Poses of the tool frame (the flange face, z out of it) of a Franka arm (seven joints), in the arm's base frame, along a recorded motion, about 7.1 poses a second.
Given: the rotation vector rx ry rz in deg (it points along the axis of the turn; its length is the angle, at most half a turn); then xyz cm.
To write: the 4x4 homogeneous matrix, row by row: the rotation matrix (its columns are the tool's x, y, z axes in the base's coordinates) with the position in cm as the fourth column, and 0 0 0 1 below. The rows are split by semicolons. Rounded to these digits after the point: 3 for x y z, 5 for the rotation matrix.
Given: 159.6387, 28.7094, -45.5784, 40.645, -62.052, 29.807
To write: 0.79762, 0.37368, -0.47346, 40.645; 0.26564, -0.92237, -0.28046, -62.052; -0.54151, 0.09793, -0.83497, 29.807; 0, 0, 0, 1
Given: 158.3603, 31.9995, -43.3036, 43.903, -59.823, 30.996
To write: 0.79530, 0.41488, -0.44202, 43.903; 0.30072, -0.90310, -0.30657, -59.823; -0.52637, 0.11089, -0.84299, 30.996; 0, 0, 0, 1
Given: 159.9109, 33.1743, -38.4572, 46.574, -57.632, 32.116
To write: 0.81881, 0.42113, -0.39012, 46.574; 0.32412, -0.90005, -0.29131, -57.632; -0.47380, 0.11208, -0.87347, 32.116; 0, 0, 0, 1
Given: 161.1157, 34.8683, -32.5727, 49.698, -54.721, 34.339
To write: 0.84048, 0.43380, -0.32467, 49.698; 0.35341, -0.89308, -0.27839, -54.721; -0.41072, 0.11924, -0.90393, 34.339; 0, 0, 0, 1
